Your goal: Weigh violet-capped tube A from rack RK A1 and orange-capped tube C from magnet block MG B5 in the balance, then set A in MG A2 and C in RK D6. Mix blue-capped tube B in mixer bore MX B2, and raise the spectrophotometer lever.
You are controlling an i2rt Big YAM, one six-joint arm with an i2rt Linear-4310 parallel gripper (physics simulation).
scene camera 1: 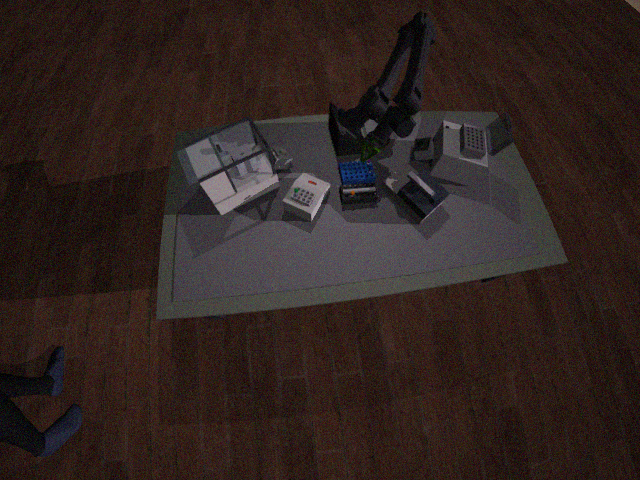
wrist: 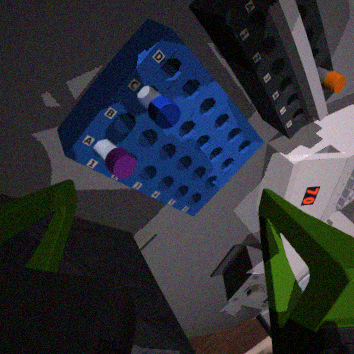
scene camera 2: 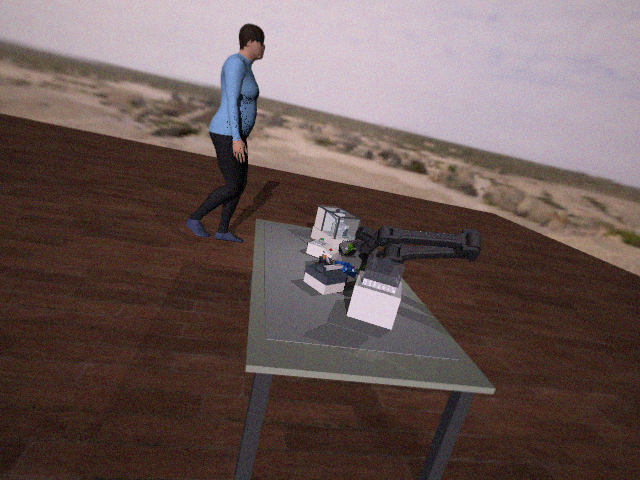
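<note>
My gripper's open and it's holding nothing, and there's a glass-box balance here too.
</note>
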